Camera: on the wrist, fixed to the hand. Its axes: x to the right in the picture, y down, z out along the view.
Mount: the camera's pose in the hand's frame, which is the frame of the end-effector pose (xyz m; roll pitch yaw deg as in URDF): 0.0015 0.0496 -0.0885 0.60 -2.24 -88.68
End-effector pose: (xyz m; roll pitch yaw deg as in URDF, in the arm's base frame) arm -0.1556 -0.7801 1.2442 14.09 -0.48 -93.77
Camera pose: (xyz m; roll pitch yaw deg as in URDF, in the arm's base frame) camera -0.0862 -0.7868 1.1705 1.42 11.83 177.68
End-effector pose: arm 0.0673 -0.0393 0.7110 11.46 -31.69 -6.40
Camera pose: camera 0.1161 0.0218 0.6464 32.82 7.13 -90.40
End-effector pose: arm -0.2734 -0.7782 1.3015 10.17 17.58 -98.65
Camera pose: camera -0.2063 -0.7659 1.2264 -16.92 7.96 170.21
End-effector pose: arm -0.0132 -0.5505 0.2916 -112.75 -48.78 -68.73
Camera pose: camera -0.1036 -0.5961 0.2851 111.31 -37.91 78.90
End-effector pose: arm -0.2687 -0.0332 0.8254 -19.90 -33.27 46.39
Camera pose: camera -0.2419 0.0189 0.7425 35.60 -19.13 -55.05
